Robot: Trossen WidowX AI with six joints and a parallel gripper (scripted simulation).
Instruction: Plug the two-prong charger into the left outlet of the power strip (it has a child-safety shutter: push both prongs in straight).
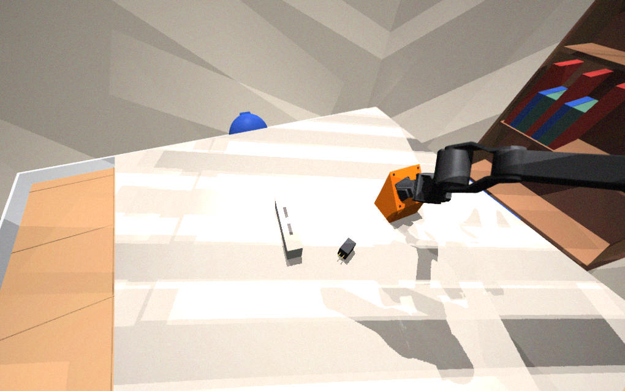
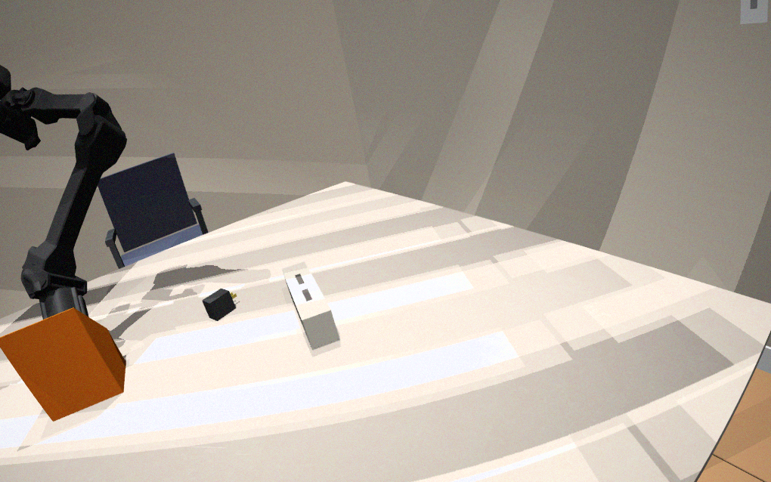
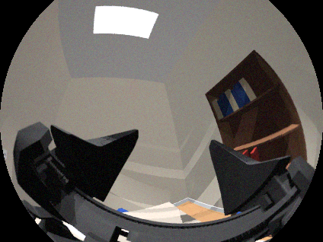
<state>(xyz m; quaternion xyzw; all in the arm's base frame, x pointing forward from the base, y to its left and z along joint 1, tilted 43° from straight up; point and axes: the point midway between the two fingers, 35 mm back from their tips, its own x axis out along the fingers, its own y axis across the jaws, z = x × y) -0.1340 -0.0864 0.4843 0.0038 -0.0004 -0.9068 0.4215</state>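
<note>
The two-prong charger lies 55 cm below my gripper tip, 37 cm ahead of it and 20 cm to the right of it.
</note>
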